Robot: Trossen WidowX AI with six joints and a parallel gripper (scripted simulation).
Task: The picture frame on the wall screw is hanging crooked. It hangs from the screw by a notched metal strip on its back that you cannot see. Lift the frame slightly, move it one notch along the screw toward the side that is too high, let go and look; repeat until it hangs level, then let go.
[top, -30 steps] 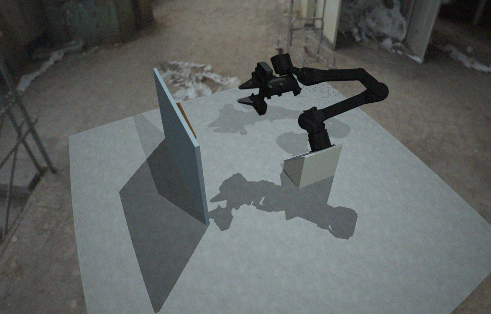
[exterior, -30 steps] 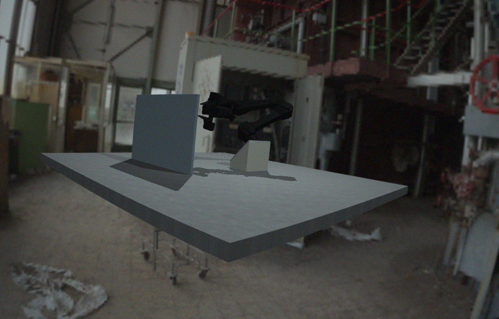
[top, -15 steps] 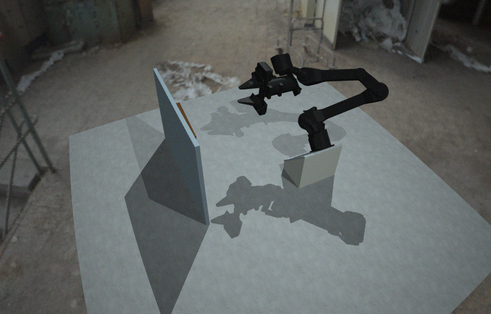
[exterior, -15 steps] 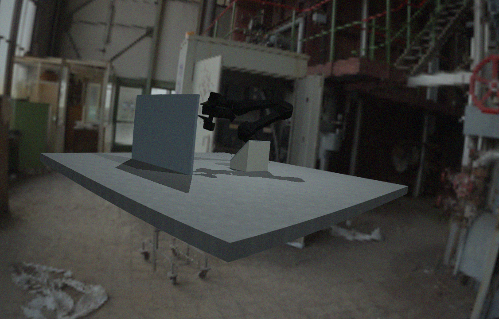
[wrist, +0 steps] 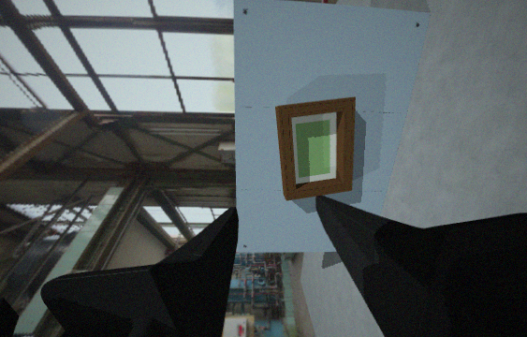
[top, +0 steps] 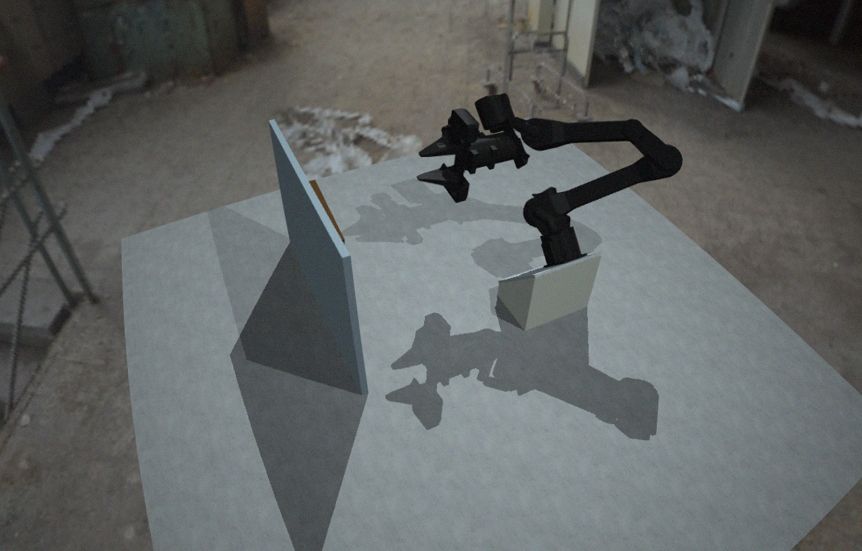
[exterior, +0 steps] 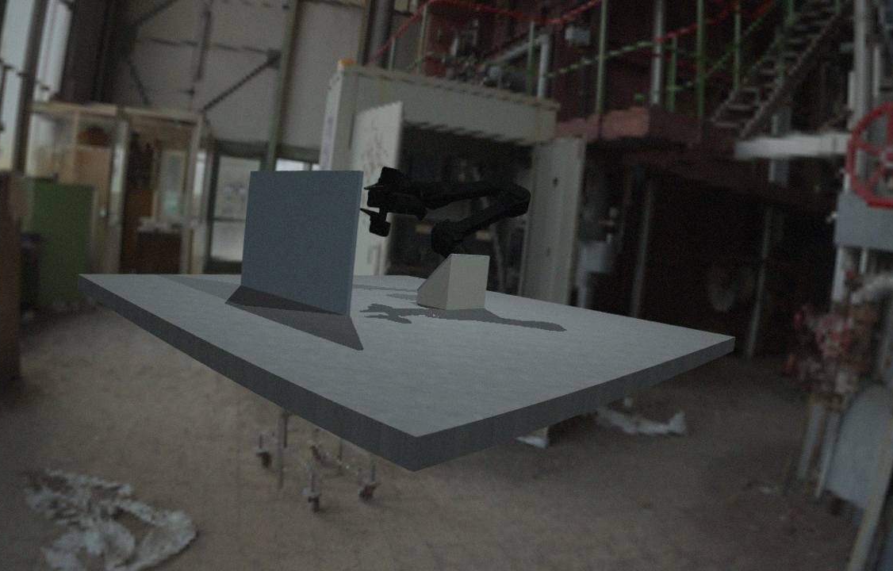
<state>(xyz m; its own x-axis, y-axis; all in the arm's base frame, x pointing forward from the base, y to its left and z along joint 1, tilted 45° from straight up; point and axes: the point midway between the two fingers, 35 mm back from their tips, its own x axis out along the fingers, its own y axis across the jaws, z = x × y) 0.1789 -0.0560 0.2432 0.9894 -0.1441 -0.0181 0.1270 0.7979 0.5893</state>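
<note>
The picture frame lies 200 mm ahead of my gripper tip, 20 mm to the right of it and 90 mm below it. Round my gripper tip: wall panel: 210 mm ahead, 10 mm to the right, 100 mm below.
</note>
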